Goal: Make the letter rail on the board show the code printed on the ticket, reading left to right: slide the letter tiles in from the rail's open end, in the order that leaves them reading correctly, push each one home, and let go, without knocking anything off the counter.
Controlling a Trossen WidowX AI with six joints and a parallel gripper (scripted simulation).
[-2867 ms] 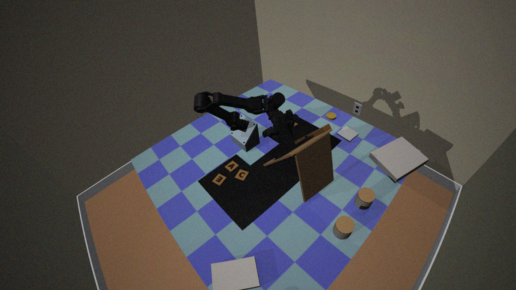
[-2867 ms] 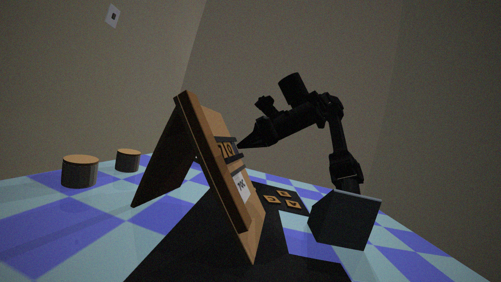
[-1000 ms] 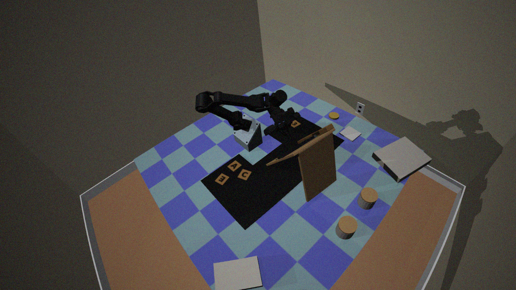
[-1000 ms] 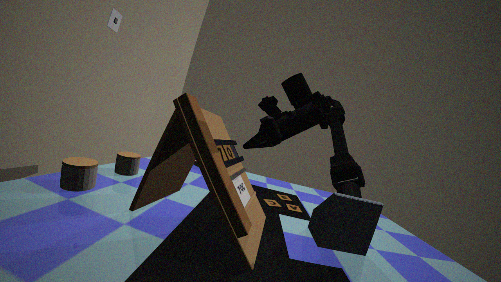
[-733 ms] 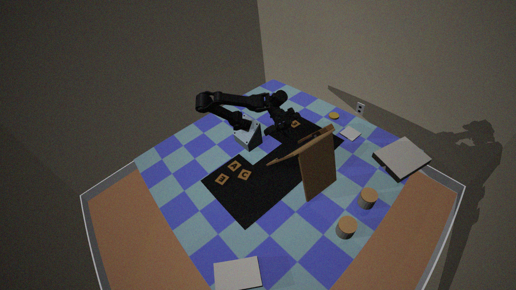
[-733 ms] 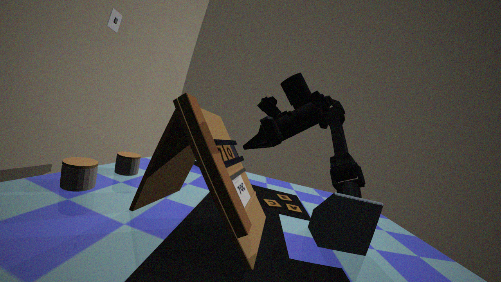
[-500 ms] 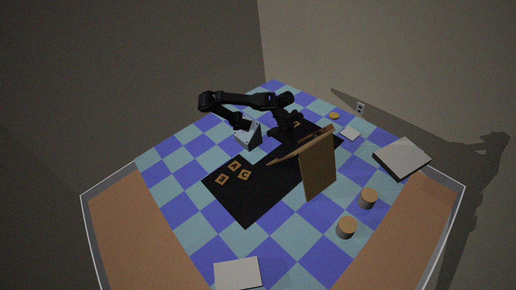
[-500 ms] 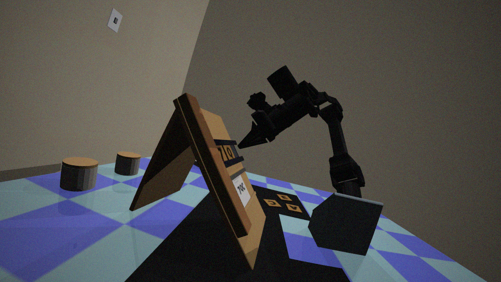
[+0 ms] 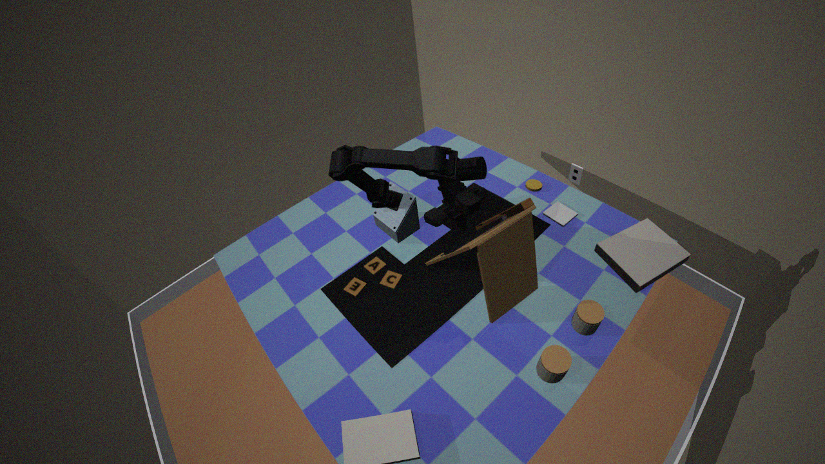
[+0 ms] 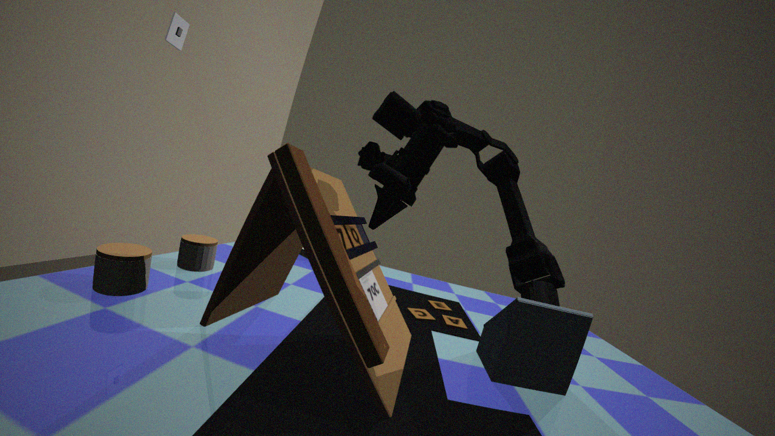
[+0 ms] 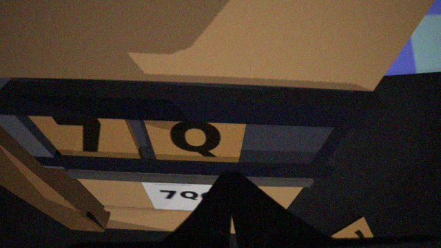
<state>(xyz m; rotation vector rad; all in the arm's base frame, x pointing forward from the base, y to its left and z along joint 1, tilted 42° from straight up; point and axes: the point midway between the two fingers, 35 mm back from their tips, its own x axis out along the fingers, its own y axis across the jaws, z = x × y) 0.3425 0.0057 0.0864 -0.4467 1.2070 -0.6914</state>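
The q tile lies 2 cm ahead of my gripper tip, 1 cm to the left of it and 2 cm below it. Also, from my gripper tip: white ticket: 3 cm behind, 4 cm to the left, 10 cm below; black mat: 14 cm behind, 3 cm to the left, 20 cm below; small white plate: 14 cm ahead, 45 cm to the left, 20 cm below.
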